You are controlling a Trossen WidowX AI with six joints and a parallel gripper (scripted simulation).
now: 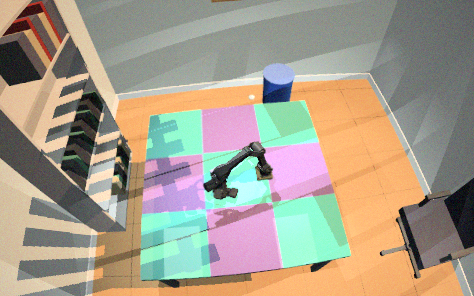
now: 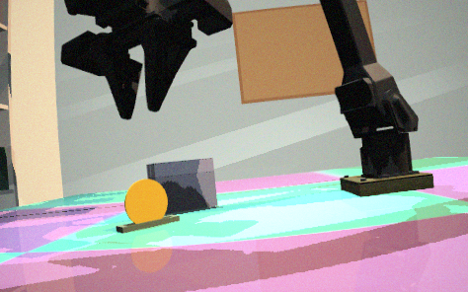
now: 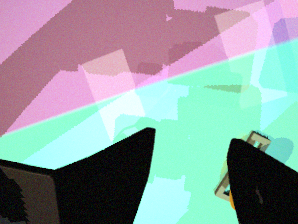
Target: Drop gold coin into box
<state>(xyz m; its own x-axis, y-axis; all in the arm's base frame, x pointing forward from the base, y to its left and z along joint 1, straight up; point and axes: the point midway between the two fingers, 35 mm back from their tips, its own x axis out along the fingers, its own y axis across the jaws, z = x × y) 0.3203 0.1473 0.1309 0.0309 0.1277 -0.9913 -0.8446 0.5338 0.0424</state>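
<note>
The gold coin is 9 cm to the right of my gripper tip, 9 cm below it and 2 cm ahead of it.
</note>
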